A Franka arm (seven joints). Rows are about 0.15 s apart.
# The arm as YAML. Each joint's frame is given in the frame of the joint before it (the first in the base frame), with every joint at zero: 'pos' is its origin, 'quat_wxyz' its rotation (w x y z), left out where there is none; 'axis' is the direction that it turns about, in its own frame. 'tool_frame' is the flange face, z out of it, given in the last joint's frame.
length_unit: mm
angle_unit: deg
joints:
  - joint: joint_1
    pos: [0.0, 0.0, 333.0]
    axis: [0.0, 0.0, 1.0]
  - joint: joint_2
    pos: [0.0, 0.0, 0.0]
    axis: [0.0, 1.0, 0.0]
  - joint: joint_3
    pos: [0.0, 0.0, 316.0]
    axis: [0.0, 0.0, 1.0]
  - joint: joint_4
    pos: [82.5, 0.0, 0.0]
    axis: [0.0, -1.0, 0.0]
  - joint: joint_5
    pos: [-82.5, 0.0, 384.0]
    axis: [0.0, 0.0, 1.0]
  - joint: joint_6
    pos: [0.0, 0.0, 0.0]
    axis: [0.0, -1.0, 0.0]
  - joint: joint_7
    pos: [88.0, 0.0, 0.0]
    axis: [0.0, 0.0, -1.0]
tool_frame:
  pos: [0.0, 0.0, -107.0]
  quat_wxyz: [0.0, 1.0, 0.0, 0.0]
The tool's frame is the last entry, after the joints.
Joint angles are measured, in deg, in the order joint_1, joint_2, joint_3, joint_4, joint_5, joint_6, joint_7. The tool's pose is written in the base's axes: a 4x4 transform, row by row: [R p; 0 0 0 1], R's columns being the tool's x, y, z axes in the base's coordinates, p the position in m. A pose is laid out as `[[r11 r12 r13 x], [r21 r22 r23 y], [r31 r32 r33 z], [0 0 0 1]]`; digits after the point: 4 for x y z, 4 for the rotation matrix.
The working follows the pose.
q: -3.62 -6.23 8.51 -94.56 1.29 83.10 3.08
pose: [[0.9952 0.0316 -0.0926 0.5050], [0.0316 -0.9995 -0.0015 0.0503], [-0.0926 -0.0015 -0.9957 0.6345], [0 0 0 1]]
Where each joint sits with the arm in this pose, in the base's axes (m; each line is computed from the numbers above, not from the rounded line before):
joint_1: 0.0000 0.0000 0.3330
joint_2: 0.0000 0.0000 0.3330
joint_3: -0.0342 0.0022 0.6471
joint_4: 0.0475 0.0092 0.6560
joint_5: 0.4276 0.0429 0.7492
joint_6: 0.4276 0.0429 0.7492
joint_7: 0.5149 0.0504 0.7411
the tool: 0.5050 0.0503 0.6345

